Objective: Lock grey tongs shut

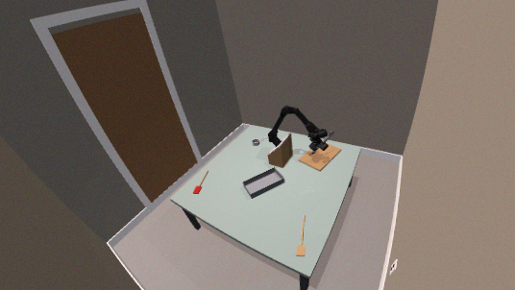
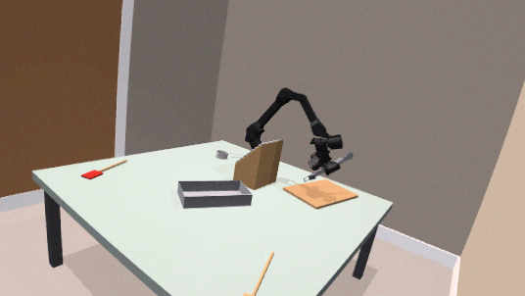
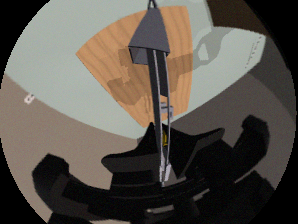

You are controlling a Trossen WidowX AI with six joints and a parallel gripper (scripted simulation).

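The wooden board is 4 cm behind my gripper tip, 2 cm to the right of it and 12 cm below it. From my gripper tip the other things lie so: roasting tin (47 cm ahead, 34 cm to the right, 10 cm below).
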